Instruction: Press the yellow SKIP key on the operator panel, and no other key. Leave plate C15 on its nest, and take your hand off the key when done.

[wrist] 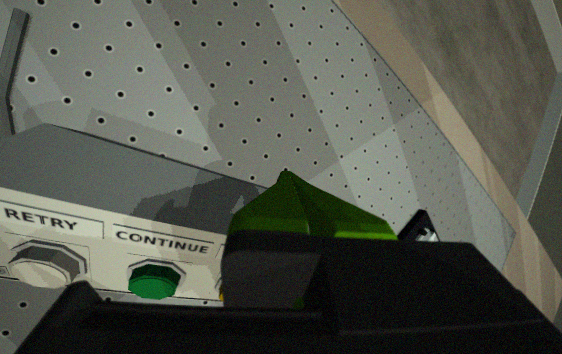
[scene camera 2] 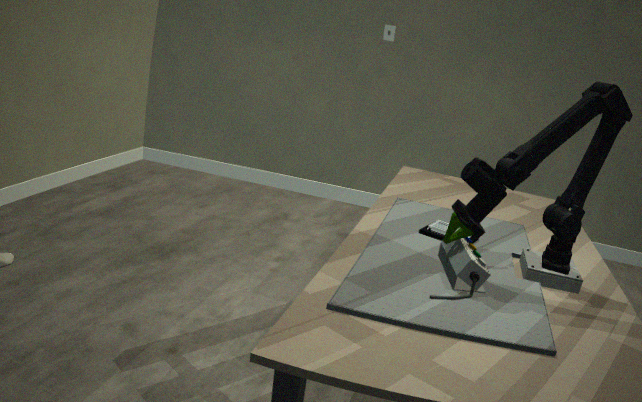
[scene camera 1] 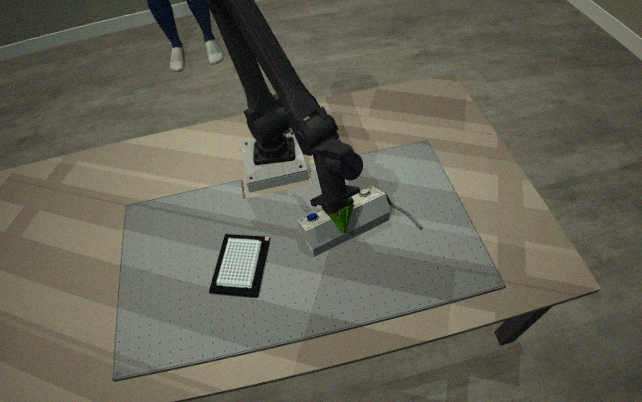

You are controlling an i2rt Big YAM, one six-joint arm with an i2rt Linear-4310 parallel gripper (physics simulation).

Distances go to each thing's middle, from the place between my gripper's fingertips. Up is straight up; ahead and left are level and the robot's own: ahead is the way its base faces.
Labels:
Right now my hand is 90 mm past the green CONTINUE key (wrist: 150,281) and 20 mm to the right of it. Also, from my hand: black tray with white well plate (scene camera 1: 238,266) (20 mm ahead, 260 mm to the right, 50 mm below).

